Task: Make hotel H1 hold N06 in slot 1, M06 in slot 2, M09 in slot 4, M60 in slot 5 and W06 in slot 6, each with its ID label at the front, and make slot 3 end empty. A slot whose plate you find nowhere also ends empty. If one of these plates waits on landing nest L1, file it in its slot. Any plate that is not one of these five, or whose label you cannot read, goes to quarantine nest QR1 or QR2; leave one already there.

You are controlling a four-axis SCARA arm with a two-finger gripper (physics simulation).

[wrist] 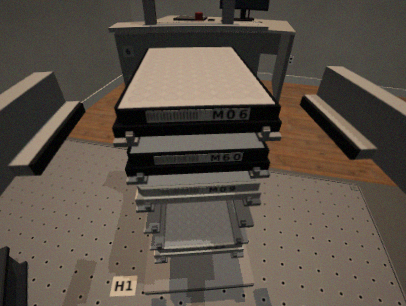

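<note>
Hotel H1 (224, 289) stands in front of me. Plate M06 (200, 80), black with a pale top, is on its top level, label at the front. Black plate M60 (195, 145) is on the level below. Light plate M09 (200, 181) is under that, label at the front. Two levels beneath M09 show bare brackets. A clear plate (197, 225) lies on the lowest level; its front label is too faint to read. My gripper (195, 86) is open, its fingers wide apart at the left and right of the view, with nothing between them.
An H1 tag (124, 286) lies on the perforated deck (320, 230) at the front left. A dark structure (14, 280) stands at the lower left edge. A desk (200, 28) with a red object (199, 16) stands behind the hotel, on the wooden floor.
</note>
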